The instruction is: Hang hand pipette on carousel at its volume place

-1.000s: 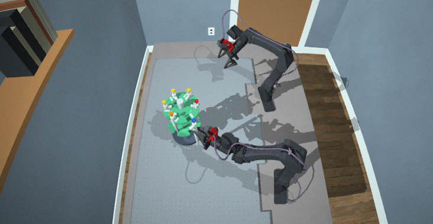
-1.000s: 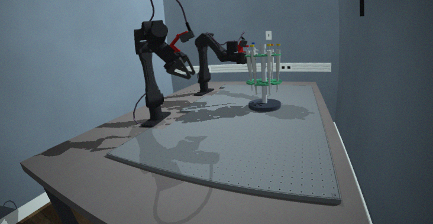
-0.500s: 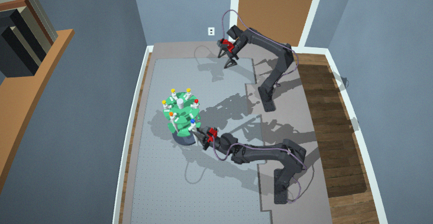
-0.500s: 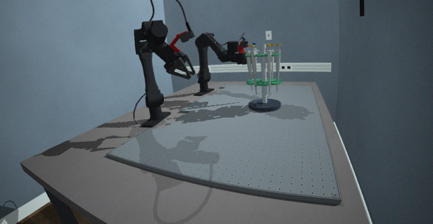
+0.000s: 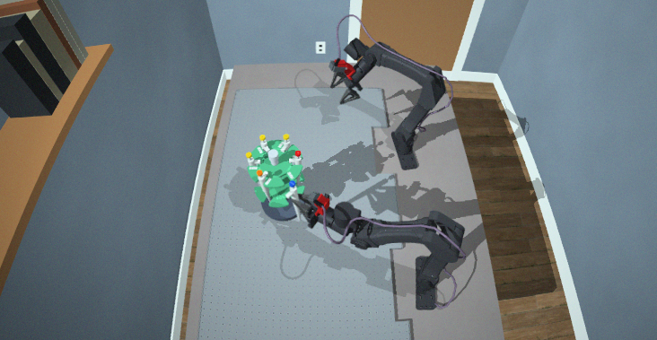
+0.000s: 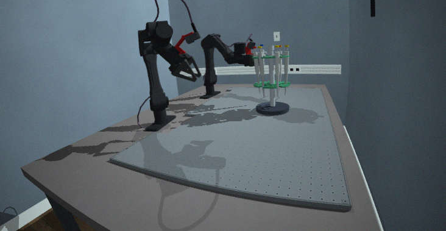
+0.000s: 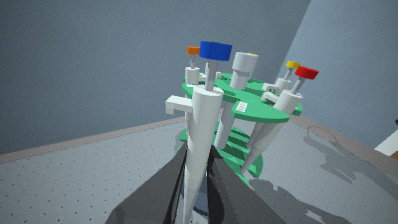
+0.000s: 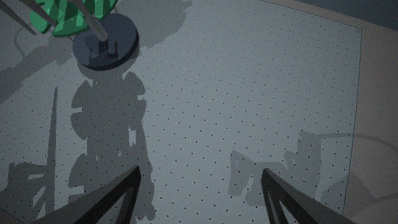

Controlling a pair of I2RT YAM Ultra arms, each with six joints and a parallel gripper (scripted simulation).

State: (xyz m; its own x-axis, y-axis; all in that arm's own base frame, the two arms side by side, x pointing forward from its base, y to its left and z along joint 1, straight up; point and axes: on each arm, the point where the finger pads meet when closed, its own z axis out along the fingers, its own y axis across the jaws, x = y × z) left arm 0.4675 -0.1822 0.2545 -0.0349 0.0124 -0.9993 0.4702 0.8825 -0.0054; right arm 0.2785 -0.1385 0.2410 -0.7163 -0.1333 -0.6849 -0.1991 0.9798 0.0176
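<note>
Right now the white hand pipette is 10 mm ahead of my left hand, 10 mm to the left of it and 30 mm below it.
</note>
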